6 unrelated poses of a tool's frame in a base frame.
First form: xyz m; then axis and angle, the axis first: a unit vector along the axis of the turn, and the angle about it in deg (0 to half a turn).
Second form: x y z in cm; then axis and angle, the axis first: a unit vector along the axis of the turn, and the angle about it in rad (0 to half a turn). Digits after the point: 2 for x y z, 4 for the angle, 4 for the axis.
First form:
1: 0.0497, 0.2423, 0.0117, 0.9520, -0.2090, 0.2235, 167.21
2: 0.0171, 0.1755, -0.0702, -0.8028, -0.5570, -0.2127, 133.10
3: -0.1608, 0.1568, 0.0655, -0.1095, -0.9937, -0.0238, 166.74
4: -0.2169, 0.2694, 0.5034, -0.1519, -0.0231, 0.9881, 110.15
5: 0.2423, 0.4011, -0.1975, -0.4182, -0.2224, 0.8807, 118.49
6: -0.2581, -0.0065, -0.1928, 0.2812, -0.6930, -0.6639, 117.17
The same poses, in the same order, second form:
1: 4.97, 24.23, 1.17, 0.9520, -0.2090, 0.2235, 2.9184
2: 1.71, 17.55, -7.02, -0.8028, -0.5570, -0.2127, 2.3230
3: -16.08, 15.68, 6.55, -0.1095, -0.9937, -0.0238, 2.9102
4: -21.69, 26.94, 50.34, -0.1519, -0.0231, 0.9881, 1.9225
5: 24.23, 40.11, -19.75, -0.4182, -0.2224, 0.8807, 2.0680
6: -25.81, -0.65, -19.28, 0.2812, -0.6930, -0.6639, 2.0450
